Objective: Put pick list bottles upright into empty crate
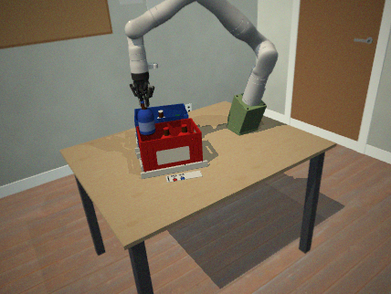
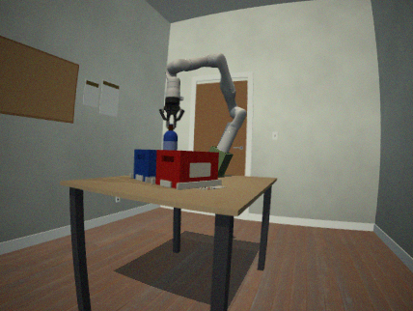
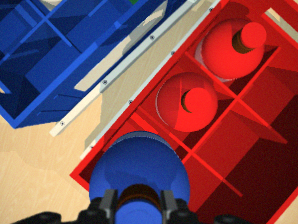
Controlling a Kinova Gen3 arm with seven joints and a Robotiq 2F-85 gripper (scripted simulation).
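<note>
The blue-label bottle is 7 cm below my hand. The rest, counted from my hand: red crate (7 cm behind, 6 cm to the left, 22 cm below); then blue crate (13 cm behind, 17 cm to the right, 22 cm below); then green-label bottle (20 cm behind, 10 cm to the right, 22 cm below).
</note>
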